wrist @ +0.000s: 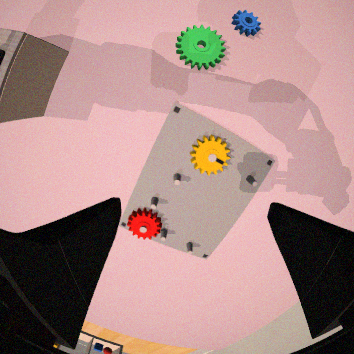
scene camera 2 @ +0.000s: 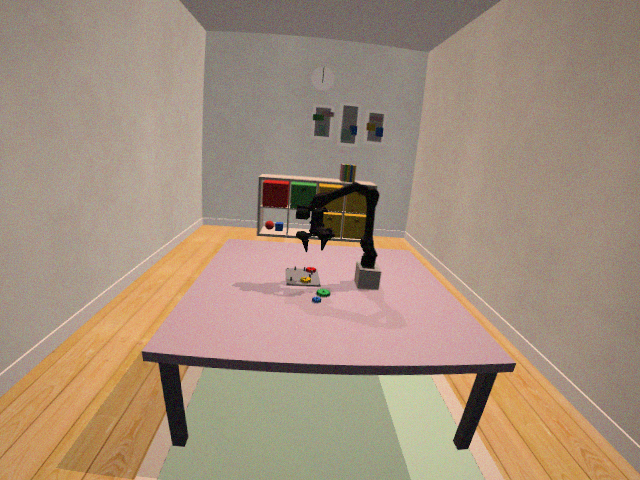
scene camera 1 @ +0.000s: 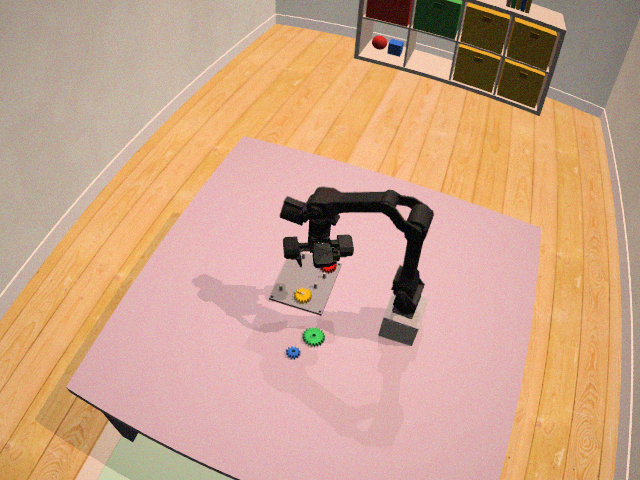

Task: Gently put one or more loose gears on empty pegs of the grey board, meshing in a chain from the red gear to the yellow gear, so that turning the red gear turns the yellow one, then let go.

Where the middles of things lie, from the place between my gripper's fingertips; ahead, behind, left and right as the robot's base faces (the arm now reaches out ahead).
Labels:
I see the yellow gear (wrist: 206, 146) 15 cm below my hand, 3 cm ahead of it and 1 cm to the left of it. Round my hand: red gear (wrist: 137, 218) (15 cm below, 13 cm to the right, 1 cm ahead); then grey board (scene camera 1: 292, 277) (16 cm below, 5 cm to the right, 5 cm ahead); then green gear (wrist: 212, 51) (16 cm below, 13 cm to the left, 6 cm behind).

